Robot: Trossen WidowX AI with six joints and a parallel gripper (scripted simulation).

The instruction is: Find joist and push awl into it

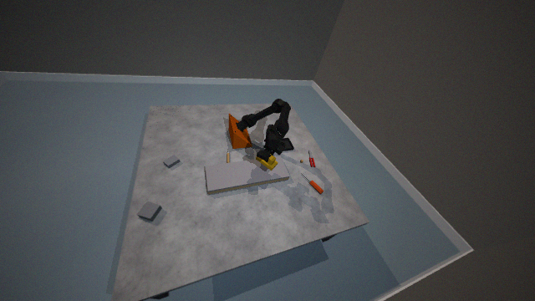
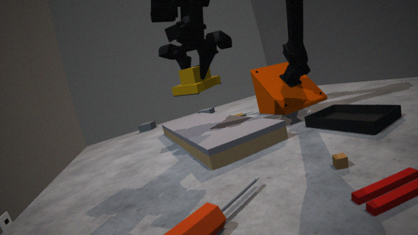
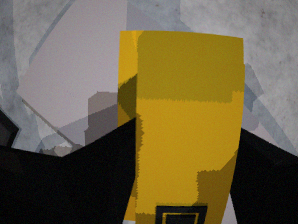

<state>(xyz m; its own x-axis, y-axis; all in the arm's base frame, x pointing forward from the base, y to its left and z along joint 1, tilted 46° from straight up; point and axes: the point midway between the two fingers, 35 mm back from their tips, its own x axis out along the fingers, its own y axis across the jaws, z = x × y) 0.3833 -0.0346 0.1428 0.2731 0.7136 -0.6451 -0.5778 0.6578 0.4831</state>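
Now: the yellow stud finder 20 mm behind my gripper tip, 20 mm above it and 10 mm to the right of it. From my gripper tip the other things lie so: indicator light: 40 mm above, 30 mm behind, 20 mm to the right; then small tan cube: 320 mm to the left, 160 mm below, 50 mm behind; then awl: 220 mm behind, 200 mm to the right, 160 mm below.
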